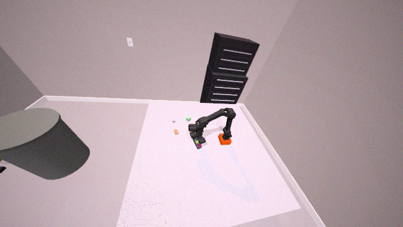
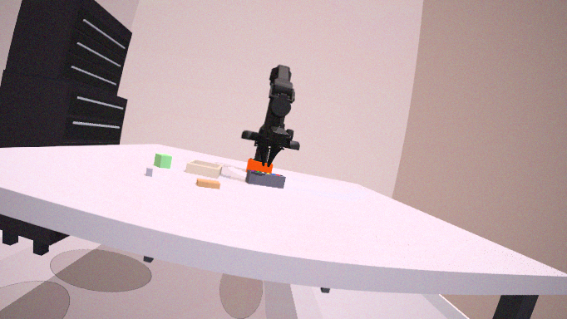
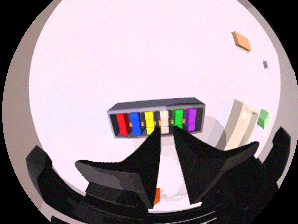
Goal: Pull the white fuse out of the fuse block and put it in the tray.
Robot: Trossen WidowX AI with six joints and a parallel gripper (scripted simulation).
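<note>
My gripper tip is 4 cm above the white fuse. From my gripper tip the other things lie so: orange block (19 cm ahead, 16 cm to the right, 5 cm below); green cube (3 cm ahead, 32 cm to the right, 4 cm below); beige tray (2 cm behind, 19 cm to the right, 6 cm below).
</note>
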